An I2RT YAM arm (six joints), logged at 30 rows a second.
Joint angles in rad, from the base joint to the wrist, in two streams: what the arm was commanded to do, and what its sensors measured. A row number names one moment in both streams.
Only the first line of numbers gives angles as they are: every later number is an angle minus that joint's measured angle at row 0.
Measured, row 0:
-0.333, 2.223, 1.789, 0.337, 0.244, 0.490
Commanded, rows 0 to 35:
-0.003, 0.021, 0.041, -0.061, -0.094, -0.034
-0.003, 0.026, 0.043, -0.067, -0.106, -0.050
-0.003, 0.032, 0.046, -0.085, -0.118, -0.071
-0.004, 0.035, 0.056, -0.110, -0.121, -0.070
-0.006, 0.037, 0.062, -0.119, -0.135, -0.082
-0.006, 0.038, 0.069, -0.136, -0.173, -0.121
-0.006, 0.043, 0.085, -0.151, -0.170, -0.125
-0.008, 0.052, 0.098, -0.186, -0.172, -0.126
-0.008, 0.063, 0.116, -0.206, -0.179, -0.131
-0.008, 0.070, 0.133, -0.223, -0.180, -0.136
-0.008, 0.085, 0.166, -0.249, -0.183, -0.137
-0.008, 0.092, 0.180, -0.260, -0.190, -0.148
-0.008, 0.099, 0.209, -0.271, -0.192, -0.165
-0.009, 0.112, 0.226, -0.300, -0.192, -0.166
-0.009, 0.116, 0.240, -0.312, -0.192, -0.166
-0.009, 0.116, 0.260, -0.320, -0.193, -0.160
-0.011, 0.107, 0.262, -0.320, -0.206, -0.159
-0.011, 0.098, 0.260, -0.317, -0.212, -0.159
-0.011, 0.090, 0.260, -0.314, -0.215, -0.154
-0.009, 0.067, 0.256, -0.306, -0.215, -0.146
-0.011, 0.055, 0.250, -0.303, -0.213, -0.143
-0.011, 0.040, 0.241, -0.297, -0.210, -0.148
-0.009, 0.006, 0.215, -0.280, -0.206, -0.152
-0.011, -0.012, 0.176, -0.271, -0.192, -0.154
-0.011, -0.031, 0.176, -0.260, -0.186, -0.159
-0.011, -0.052, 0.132, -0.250, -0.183, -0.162
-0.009, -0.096, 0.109, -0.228, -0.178, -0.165
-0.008, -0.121, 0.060, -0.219, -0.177, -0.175
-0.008, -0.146, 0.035, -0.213, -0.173, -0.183
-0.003, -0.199, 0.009, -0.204, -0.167, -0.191
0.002, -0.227, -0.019, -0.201, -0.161, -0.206
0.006, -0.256, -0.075, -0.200, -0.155, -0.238
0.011, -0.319, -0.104, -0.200, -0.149, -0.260
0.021, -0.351, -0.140, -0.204, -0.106, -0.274
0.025, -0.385, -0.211, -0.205, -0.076, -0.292
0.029, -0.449, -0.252, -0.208, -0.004, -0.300
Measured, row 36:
0.005, -0.234, -0.145, -0.262, -0.146, -0.225
